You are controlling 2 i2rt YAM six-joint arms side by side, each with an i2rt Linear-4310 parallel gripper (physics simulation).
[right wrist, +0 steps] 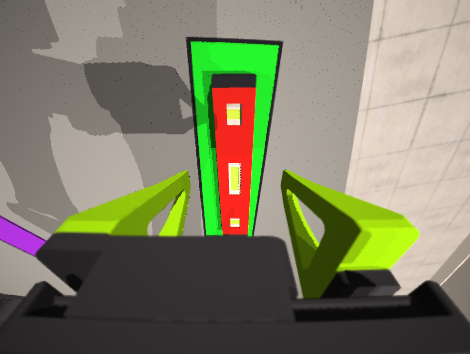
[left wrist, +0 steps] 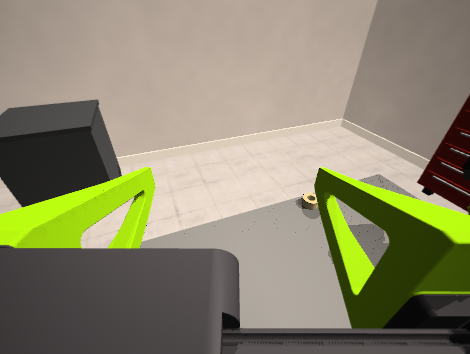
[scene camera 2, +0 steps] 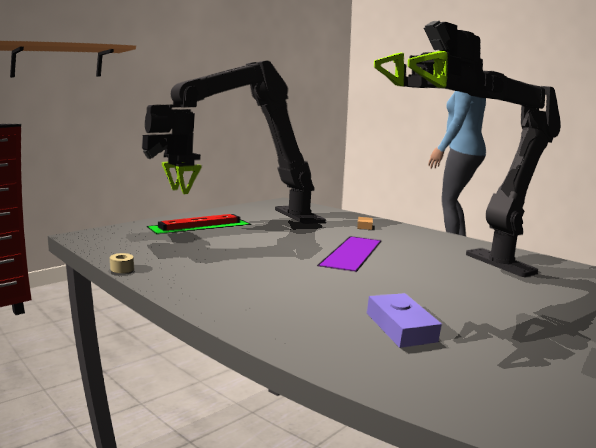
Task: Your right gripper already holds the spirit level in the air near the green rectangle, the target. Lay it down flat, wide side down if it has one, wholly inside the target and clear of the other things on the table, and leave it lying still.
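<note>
The red spirit level (scene camera 2: 200, 222) (right wrist: 234, 142) with black ends lies flat on the green rectangle (scene camera 2: 156, 229) (right wrist: 235, 55). Green shows on both long sides and beyond its far end in the right wrist view; its near end is hidden there behind the gripper body. My right gripper (scene camera 2: 180, 191) (right wrist: 235, 177) is open and empty, pointing down, above the spirit level and apart from it. My left gripper (scene camera 2: 391, 59) (left wrist: 234, 176) is open and empty, high above the table at the right of the scene view.
A tan ring (scene camera 2: 121, 263) (left wrist: 310, 201) stands near the table's left edge. A purple rectangle (scene camera 2: 350, 254) (right wrist: 17, 236) lies mid-table, with a small orange block (scene camera 2: 365, 223) behind it. A violet box (scene camera 2: 404, 320) with a round knob lies nearer the front. A person (scene camera 2: 467, 125) stands behind the table.
</note>
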